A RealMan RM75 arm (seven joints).
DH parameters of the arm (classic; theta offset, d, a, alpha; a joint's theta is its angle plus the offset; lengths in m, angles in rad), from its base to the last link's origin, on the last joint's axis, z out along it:
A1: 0 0.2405 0 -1.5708
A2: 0 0 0 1.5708
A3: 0 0.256 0 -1.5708
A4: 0 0 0 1.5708
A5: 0 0.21 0 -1.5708
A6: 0 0 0 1.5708
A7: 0 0.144 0 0
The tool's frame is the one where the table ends.
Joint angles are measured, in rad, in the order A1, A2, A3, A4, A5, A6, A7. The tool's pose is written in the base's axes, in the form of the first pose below.
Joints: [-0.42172 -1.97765 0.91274 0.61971 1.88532 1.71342 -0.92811]
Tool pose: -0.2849 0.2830 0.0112; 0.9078 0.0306 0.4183; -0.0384 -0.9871 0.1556; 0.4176 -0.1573 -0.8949
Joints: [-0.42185 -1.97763 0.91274 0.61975 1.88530 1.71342 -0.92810]
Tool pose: -0.2849 0.2831 0.0112; 0.9078 0.0304 0.4183; -0.0386 -0.9871 0.1555; 0.4176 -0.1573 -0.8949
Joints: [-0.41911 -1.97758 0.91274 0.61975 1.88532 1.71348 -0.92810]
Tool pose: -0.2857 0.2823 0.0112; 0.9079 0.0331 0.4178; -0.0361 -0.9870 0.1566; 0.4176 -0.1573 -0.8949
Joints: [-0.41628 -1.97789 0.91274 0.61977 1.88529 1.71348 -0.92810]
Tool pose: -0.2864 0.2814 0.0111; 0.9079 0.0359 0.4176; -0.0335 -0.9869 0.1577; 0.4178 -0.1572 -0.8948
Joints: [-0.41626 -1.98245 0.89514 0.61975 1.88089 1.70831 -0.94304]
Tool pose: -0.2859 0.2834 0.0119; 0.9027 0.0604 0.4261; -0.0186 -0.9837 0.1788; 0.4299 -0.1693 -0.8868
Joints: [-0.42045 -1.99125 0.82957 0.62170 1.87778 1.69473 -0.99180]
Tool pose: -0.2857 0.2906 0.0176; 0.8861 0.1357 0.4433; 0.0252 -0.9689 0.2463; 0.4629 -0.2071 -0.8619
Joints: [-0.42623 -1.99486 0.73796 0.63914 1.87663 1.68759 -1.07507]
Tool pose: -0.2863 0.3004 0.0316; 0.8568 0.2374 0.4577; 0.0823 -0.9393 0.3330; 0.5090 -0.2477 -0.8244
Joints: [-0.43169 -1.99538 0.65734 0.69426 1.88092 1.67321 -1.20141]
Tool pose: -0.2866 0.3124 0.0516; 0.8256 0.3447 0.4467; 0.1475 -0.8960 0.4189; 0.5447 -0.2800 -0.7905
